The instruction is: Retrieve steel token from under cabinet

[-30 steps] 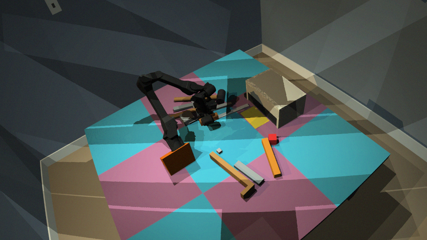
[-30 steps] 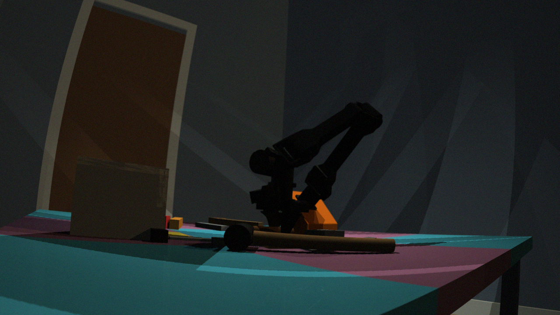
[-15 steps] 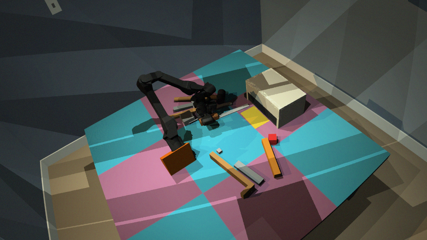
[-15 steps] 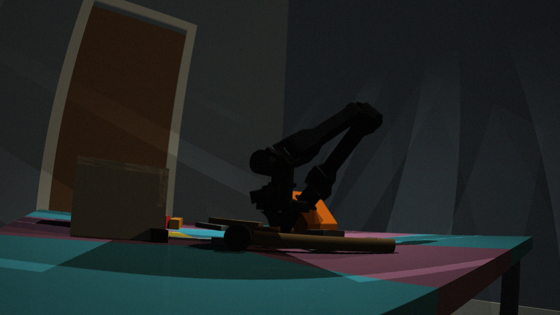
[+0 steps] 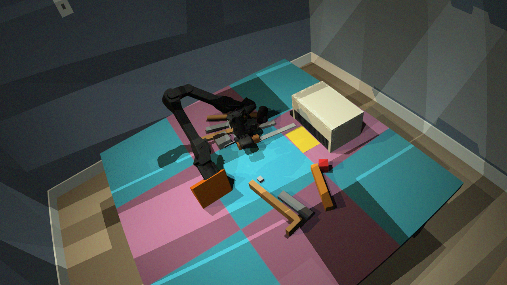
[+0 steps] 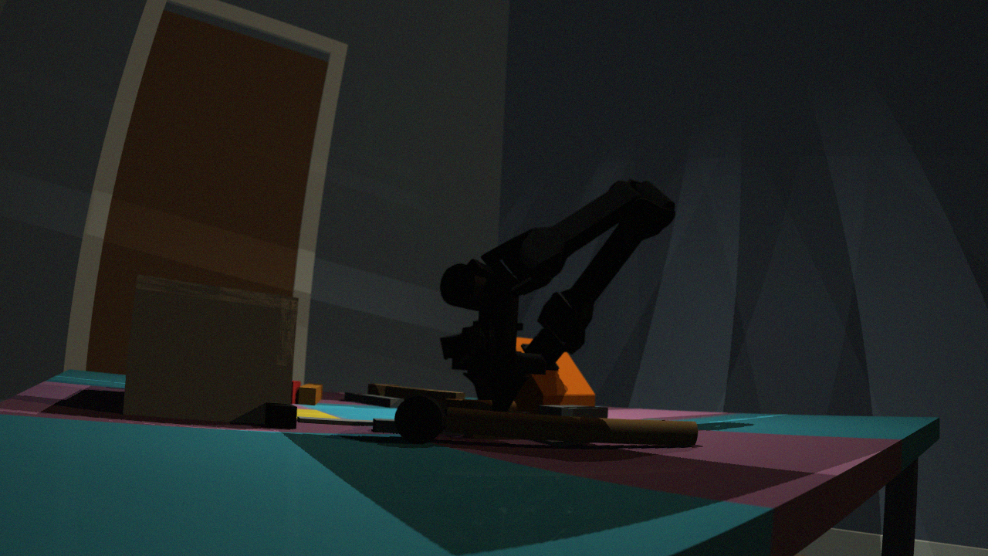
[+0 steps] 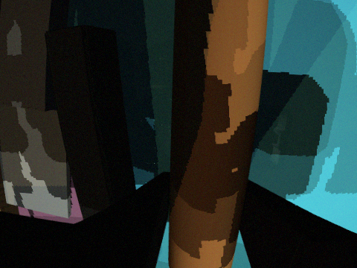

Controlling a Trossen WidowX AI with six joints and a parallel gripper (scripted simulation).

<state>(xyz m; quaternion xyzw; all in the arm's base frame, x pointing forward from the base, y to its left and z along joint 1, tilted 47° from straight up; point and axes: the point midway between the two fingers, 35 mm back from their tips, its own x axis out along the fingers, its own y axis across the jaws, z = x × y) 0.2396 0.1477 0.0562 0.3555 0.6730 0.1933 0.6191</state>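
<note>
Now: gripper tip 1 cm past the screwdriver, 5 cm to the right of it and 1 cm below it. The rest, counted from my gripper tip: long wooden stick (3 cm behind, 14 cm to the left); small grey cube (6 cm behind, 22 cm to the right); grey block (7 cm behind, 9 cm to the left, 1 cm above).
</note>
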